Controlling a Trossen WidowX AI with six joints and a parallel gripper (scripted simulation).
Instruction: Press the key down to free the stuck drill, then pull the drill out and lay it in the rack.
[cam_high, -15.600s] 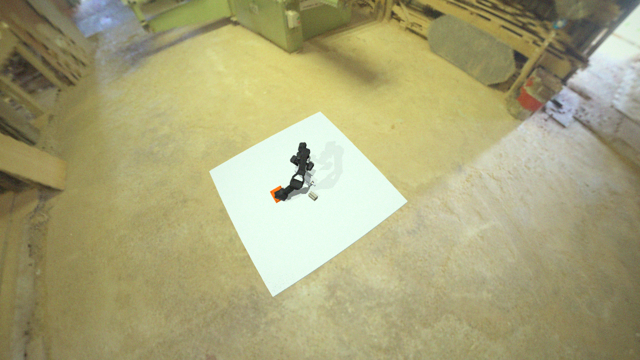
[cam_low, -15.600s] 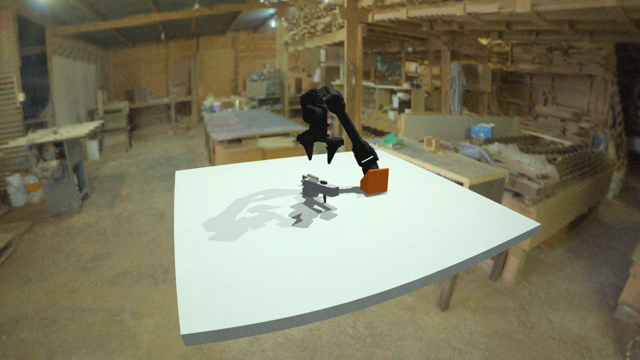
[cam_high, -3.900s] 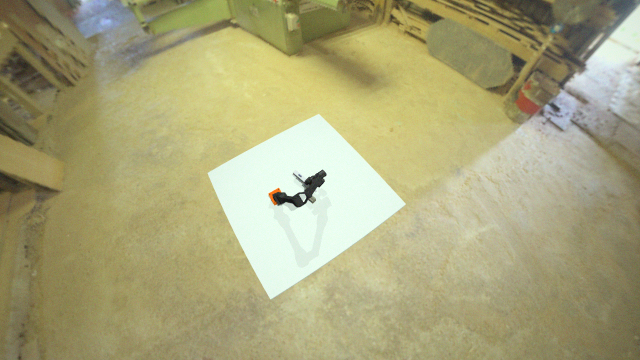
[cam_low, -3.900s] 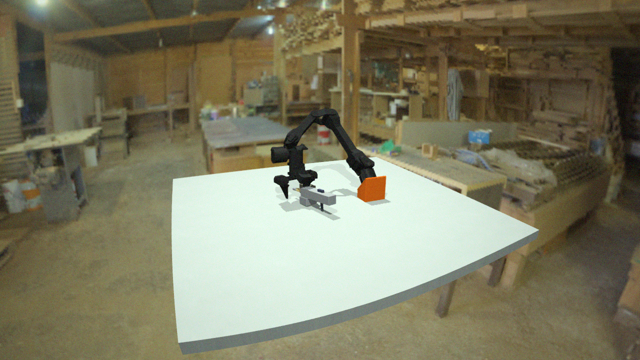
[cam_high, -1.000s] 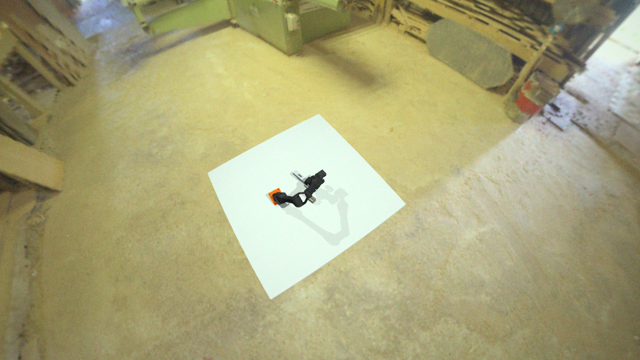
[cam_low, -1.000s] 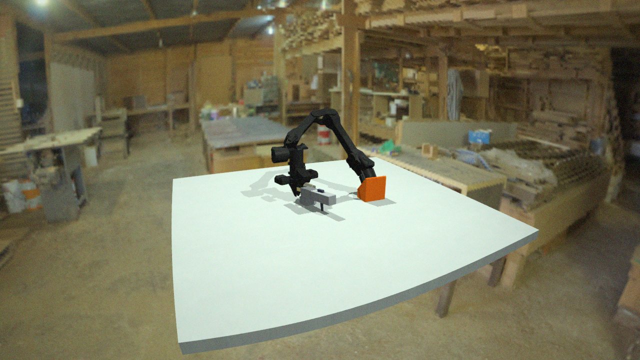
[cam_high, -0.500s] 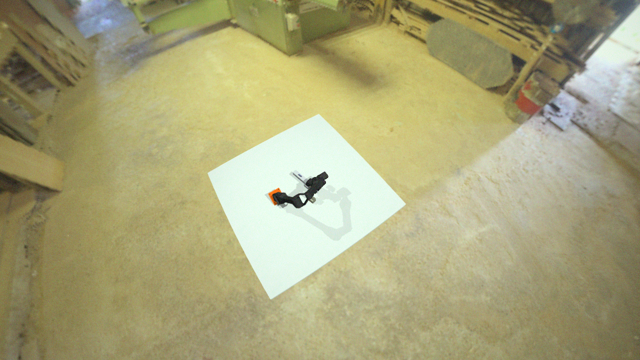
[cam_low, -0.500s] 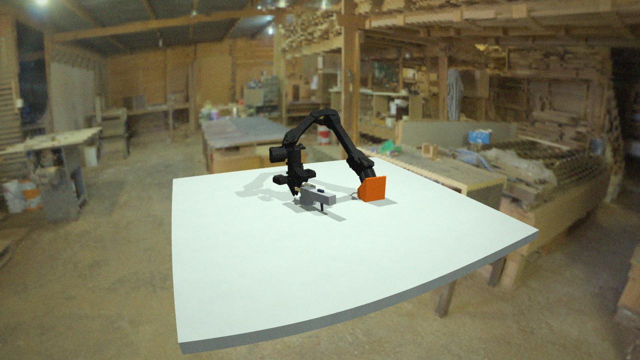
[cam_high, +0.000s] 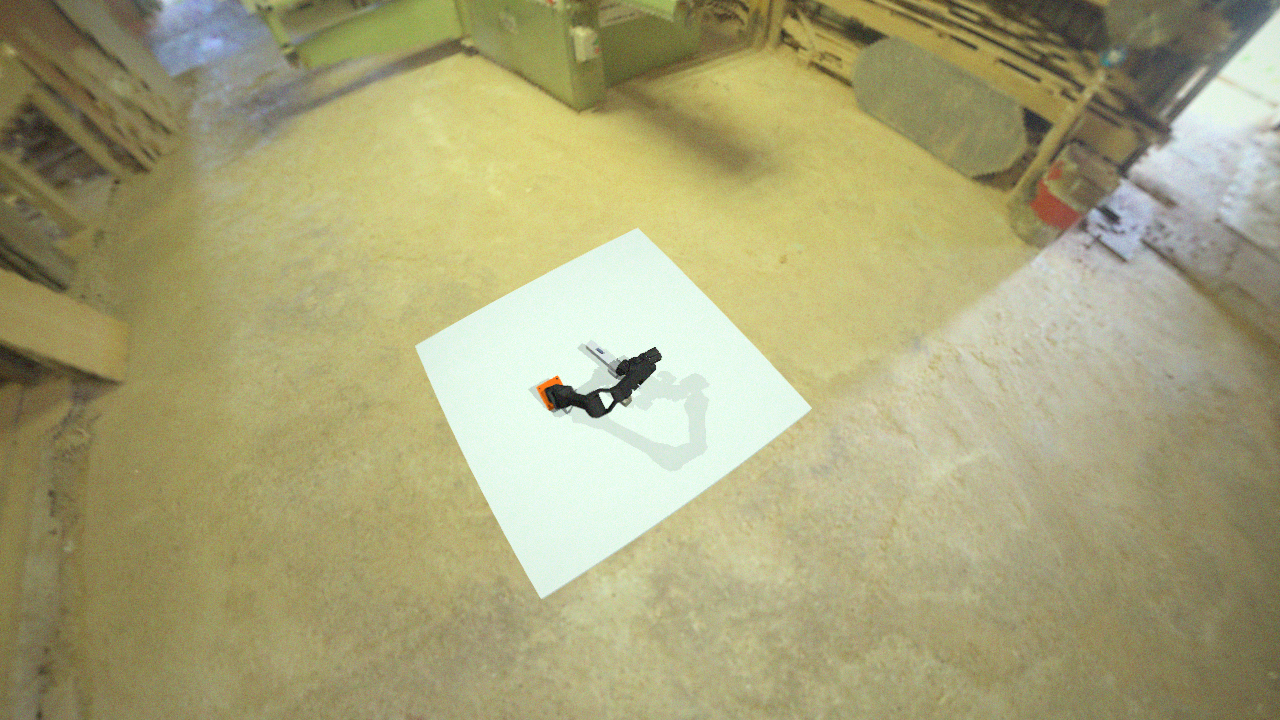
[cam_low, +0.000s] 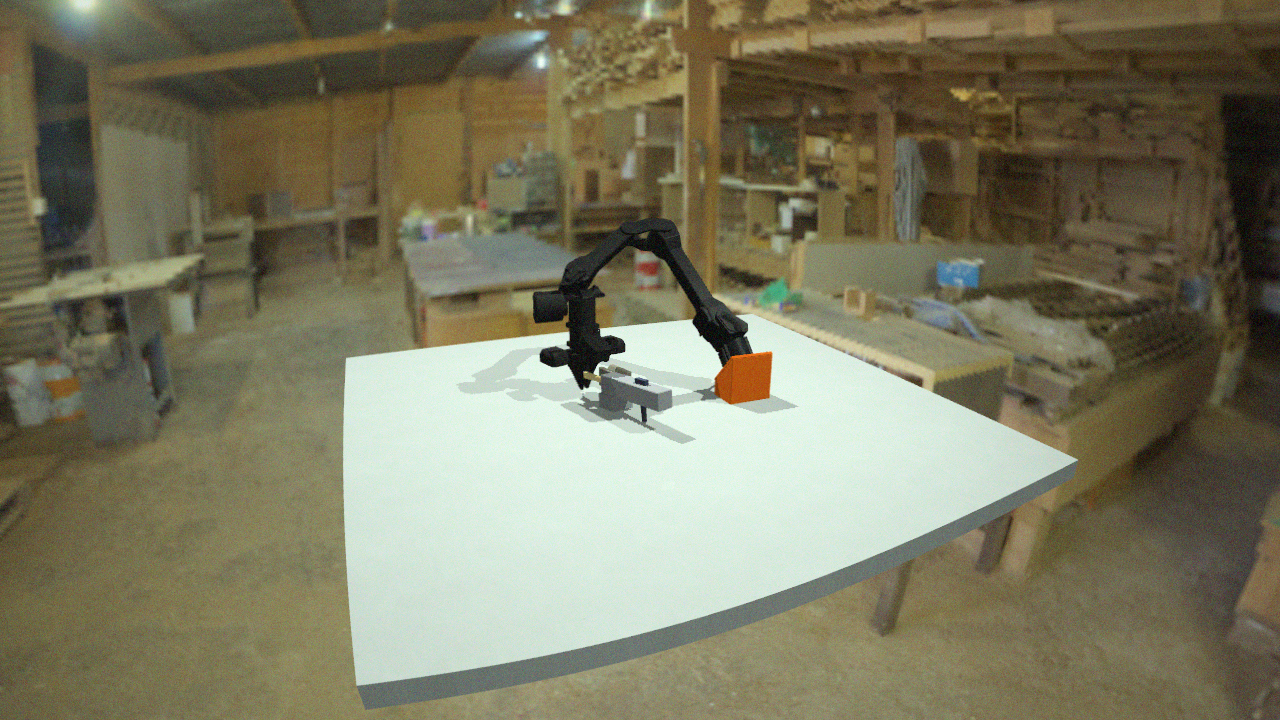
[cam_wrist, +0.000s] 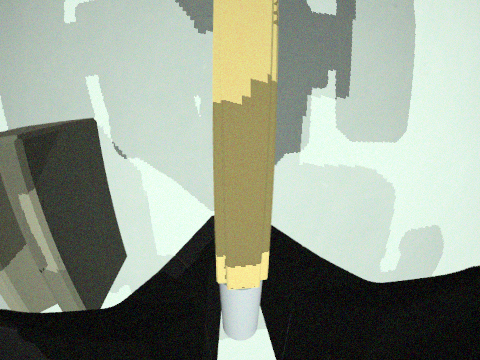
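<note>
Right now my gripper tip is 10 mm past the drill, 40 mm to the right of it and 40 mm below it. The rest, counted from my gripper tip: grey block (60 mm behind, 170 mm to the left, 40 mm above); then dark blue key (70 mm behind, 190 mm to the left, 50 mm above); then tan stepped rack (70 mm behind, 20 mm to the right, 10 mm above).
</note>
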